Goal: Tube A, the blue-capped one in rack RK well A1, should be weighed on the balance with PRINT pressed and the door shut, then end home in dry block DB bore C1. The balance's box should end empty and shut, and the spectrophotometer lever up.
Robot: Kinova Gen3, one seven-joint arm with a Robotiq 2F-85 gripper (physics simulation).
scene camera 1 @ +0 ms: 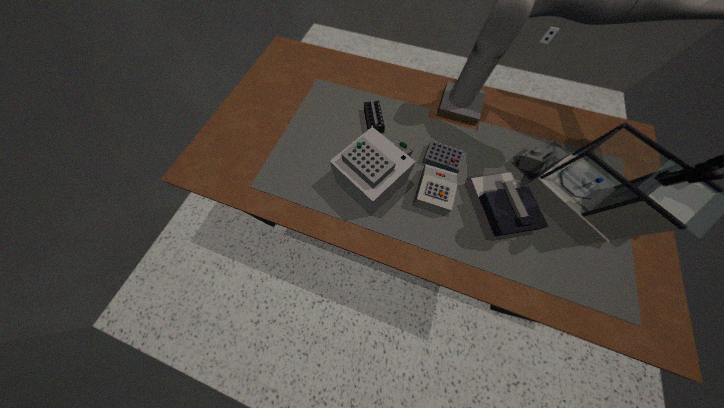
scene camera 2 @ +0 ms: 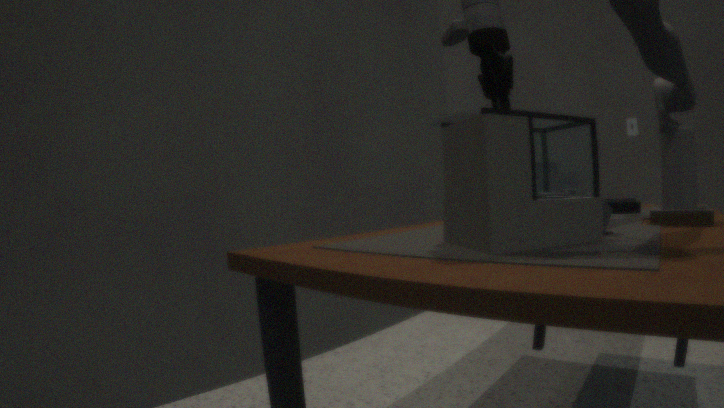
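The blue-capped tube [scene camera 1: 598,179] stands inside the balance's glass box [scene camera 1: 608,153] [scene camera 2: 531,153] at the right end of the table. In scene camera 2 my gripper [scene camera 2: 501,106] reaches straight down onto the top edge of the box. It is shut on a part of the box's top, which looks like the door's handle; the picture is too dark to show more. The gripper itself is out of scene camera 1; only the arm's column [scene camera 1: 481,65] shows there. The spectrophotometer [scene camera 1: 512,206], with its pale lever lying along the top, sits left of the balance.
A large white block with a grid of bores [scene camera 1: 371,164] carries a green-capped tube. A small grey rack [scene camera 1: 444,155] holds a red cap and a white unit [scene camera 1: 437,192] an orange cap. A black rack [scene camera 1: 373,115] stands behind them. The grey mat [scene camera 1: 529,272] covers the brown table [scene camera 1: 235,131] [scene camera 2: 397,267].
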